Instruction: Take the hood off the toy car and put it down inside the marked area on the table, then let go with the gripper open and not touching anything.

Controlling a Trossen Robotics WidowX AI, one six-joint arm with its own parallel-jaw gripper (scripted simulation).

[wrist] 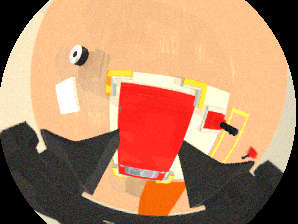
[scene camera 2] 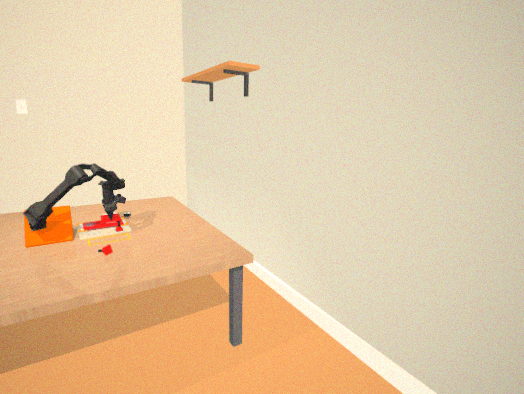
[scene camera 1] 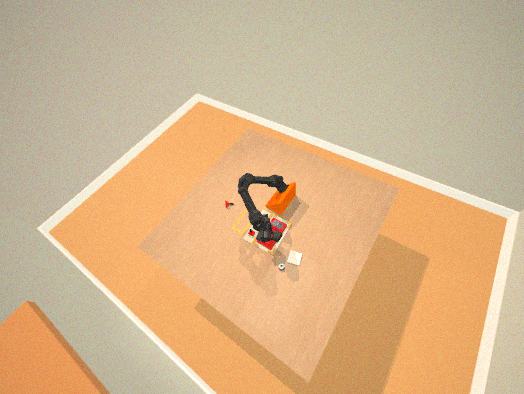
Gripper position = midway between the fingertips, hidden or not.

Note:
My gripper (wrist: 150, 136) holds a red hood (wrist: 152, 129). I also see a toy car (wrist: 147, 90).

